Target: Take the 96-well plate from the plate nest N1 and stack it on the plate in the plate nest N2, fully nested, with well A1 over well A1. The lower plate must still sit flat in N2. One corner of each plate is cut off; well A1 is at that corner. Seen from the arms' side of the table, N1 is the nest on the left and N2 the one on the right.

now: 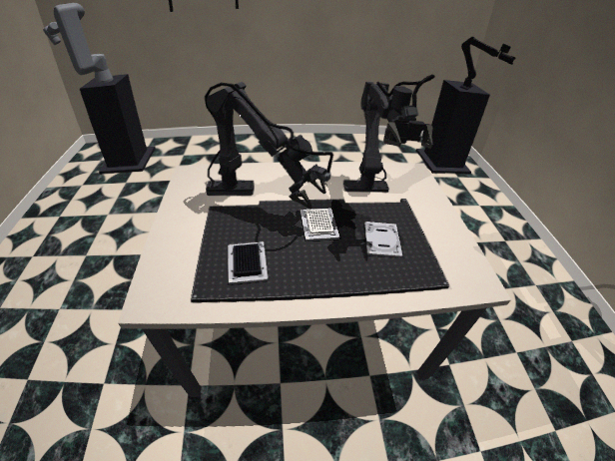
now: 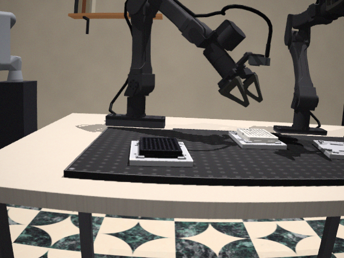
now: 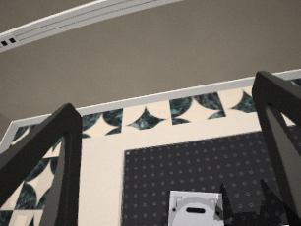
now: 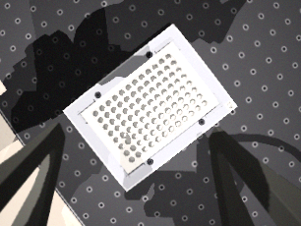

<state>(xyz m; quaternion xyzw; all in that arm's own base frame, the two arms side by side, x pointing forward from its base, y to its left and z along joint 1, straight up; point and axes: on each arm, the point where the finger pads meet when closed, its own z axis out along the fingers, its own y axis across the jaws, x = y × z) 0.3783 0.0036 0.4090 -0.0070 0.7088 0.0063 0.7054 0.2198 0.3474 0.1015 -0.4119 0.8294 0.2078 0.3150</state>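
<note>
Now: the white 96-well plate 2 cm ahead of my right hand, 1 cm to the left of it and 9 cm below it. From my right hand the other things lie so: black 96-well plate 19 cm ahead, 25 cm to the right, 9 cm below.
</note>
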